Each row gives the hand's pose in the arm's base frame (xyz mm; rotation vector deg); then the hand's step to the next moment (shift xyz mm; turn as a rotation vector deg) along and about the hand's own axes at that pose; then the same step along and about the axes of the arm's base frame.
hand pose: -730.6 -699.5 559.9 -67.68 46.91 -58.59
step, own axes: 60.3 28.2 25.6 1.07 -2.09 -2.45
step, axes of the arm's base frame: 49.8 -46.2 -21.8 -2.30 -1.97 1.54
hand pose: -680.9 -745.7 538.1 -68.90 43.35 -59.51
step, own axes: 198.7 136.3 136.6 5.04 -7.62 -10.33
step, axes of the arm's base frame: 227.4 -129.7 -90.4 -9.22 -8.74 5.36
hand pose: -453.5 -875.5 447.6 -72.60 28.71 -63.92
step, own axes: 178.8 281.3 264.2 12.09 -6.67 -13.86
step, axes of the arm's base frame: 399.8 -50.8 -136.0 -8.75 -16.67 5.32
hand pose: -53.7 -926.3 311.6 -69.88 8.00 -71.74
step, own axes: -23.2 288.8 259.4 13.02 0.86 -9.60
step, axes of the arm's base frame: 347.4 127.5 -119.6 -0.76 -16.07 1.94
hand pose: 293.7 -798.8 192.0 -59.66 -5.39 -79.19
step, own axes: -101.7 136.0 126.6 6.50 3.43 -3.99
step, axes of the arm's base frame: 149.7 136.1 -62.8 2.50 -7.98 -0.20
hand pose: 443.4 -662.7 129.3 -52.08 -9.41 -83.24
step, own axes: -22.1 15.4 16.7 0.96 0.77 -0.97
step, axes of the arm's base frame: 17.0 25.3 -8.9 0.45 -1.45 -0.40
